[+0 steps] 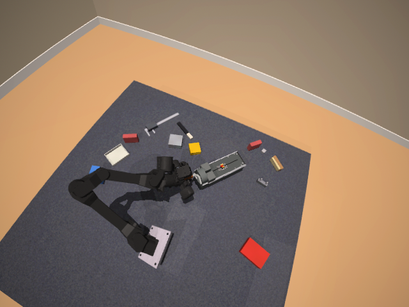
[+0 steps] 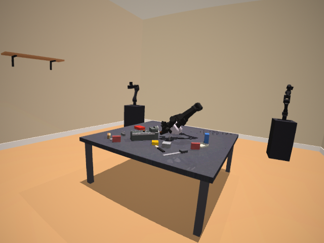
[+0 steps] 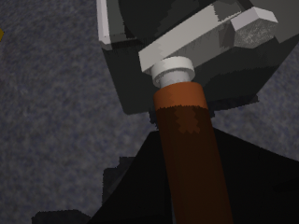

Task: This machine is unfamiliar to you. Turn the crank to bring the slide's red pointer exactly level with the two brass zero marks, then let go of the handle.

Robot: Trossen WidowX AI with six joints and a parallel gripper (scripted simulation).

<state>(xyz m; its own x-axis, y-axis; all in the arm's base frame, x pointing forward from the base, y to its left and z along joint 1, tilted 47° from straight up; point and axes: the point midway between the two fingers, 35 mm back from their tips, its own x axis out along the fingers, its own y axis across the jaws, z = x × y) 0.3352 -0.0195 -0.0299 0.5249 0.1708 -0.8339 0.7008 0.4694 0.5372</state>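
Right now the red pointer is 100 mm ahead of my gripper tip, 130 mm to the right of it and 40 mm above it. Also, from my gripper tip: grey block: 190 mm ahead, 150 mm to the left, 30 mm below; then yellow block: 180 mm ahead, 40 mm to the left, 30 mm below; then brown crank handle: 10 mm behind, 10 mm to the left, 30 mm above.
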